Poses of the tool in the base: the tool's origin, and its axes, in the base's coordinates. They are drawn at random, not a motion.
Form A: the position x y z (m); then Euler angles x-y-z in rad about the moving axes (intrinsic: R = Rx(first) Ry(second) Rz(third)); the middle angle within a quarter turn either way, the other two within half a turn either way.
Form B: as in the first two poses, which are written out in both.
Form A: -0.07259, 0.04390, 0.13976, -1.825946, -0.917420, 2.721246
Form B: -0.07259, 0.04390, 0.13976, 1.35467, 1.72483, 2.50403
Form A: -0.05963, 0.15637, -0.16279, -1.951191, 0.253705, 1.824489
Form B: -0.05963, 0.15637, -0.16279, 0.15366, 1.93842, 1.29848
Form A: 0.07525, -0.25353, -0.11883, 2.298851, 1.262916, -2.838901
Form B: 0.07525, -0.25353, -0.11883, -0.56390, 1.77384, -0.23306
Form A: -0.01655, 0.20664, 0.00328, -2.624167, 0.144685, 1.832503
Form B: -0.01655, 0.20664, 0.00328, 0.01360, 2.60609, 1.28434
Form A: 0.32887, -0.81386, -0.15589, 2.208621, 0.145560, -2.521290
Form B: 0.32887, -0.81386, -0.15589, -0.84340, 2.20081, -1.39031
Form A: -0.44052, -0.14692, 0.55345, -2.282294, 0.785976, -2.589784
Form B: -0.44052, -0.14692, 0.55345, 1.57488, 2.05043, 0.64765
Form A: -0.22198, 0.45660, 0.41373, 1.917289, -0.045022, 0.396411
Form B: -0.22198, 0.45660, 0.41373, 1.95096, 1.91692, -1.61866
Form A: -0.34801, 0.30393, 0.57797, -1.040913, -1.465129, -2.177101
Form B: -0.34801, 0.30393, 0.57797, 2.00784, 1.51746, 3.05033
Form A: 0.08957, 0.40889, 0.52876, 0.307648, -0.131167, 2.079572
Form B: 0.08957, 0.40889, 0.52876, -2.24232, 0.33362, -1.98166
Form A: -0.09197, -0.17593, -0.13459, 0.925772, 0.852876, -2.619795
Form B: -0.09197, -0.17593, -0.13459, -1.56455, 1.16419, -0.60933
